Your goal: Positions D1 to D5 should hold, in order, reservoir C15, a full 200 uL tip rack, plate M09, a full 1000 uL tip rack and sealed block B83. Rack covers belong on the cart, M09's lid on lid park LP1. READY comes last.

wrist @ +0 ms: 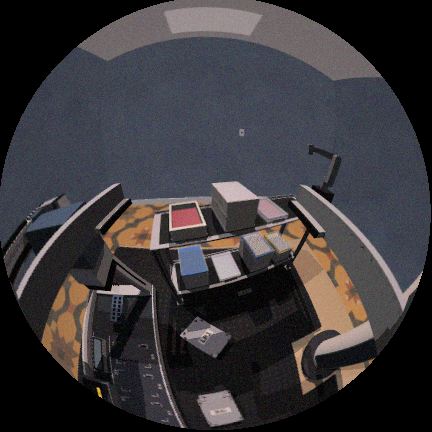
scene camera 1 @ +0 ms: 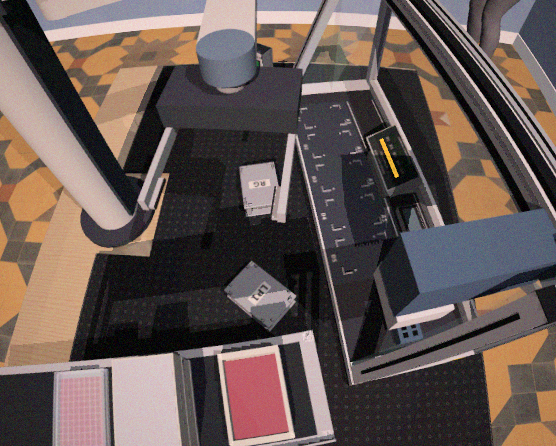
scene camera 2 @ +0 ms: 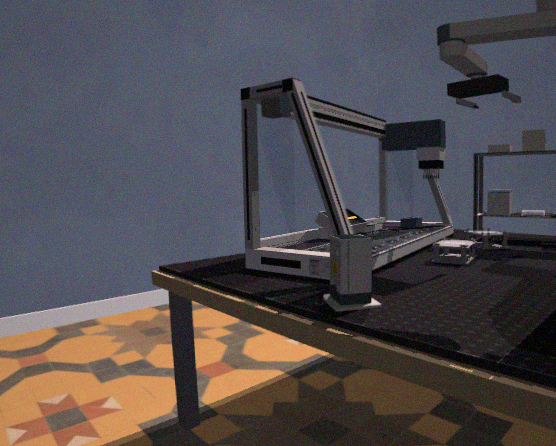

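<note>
My gripper [scene camera 1: 215, 207] [scene camera 2: 492, 101] [wrist: 207, 190] is open and empty, high above the table; in scene camera 1 its fingers straddle the RG stand. No labware shows on the marked deck positions [scene camera 1: 327, 167]. A red-filled reservoir [scene camera 1: 257, 395] [wrist: 186, 218], a tall pale box [scene camera 1: 145, 400] [wrist: 235, 205] and a pink plate [scene camera 1: 82, 410] [wrist: 272, 209] are on the cart's top shelf. The lower shelf holds a blue-topped box [wrist: 193, 260], a flat white piece [wrist: 226, 266] and two tip-rack-like boxes [wrist: 256, 247] [wrist: 278, 242]. Lid park LP1 [scene camera 1: 275, 310] [wrist: 206, 336] bears no lid. Labware codes are unreadable.
The RG stand [scene camera 1: 258, 192] [scene camera 2: 454, 250] [wrist: 220, 402] is beside the deck. The blue pipetting head [scene camera 1: 475, 255] [scene camera 2: 415, 135] overhangs the deck near a blue perforated block [scene camera 1: 410, 332] [wrist: 116, 307]. A screen [scene camera 1: 407, 160] has a yellow bar. A pale column [scene camera 1: 65, 130] stands left.
</note>
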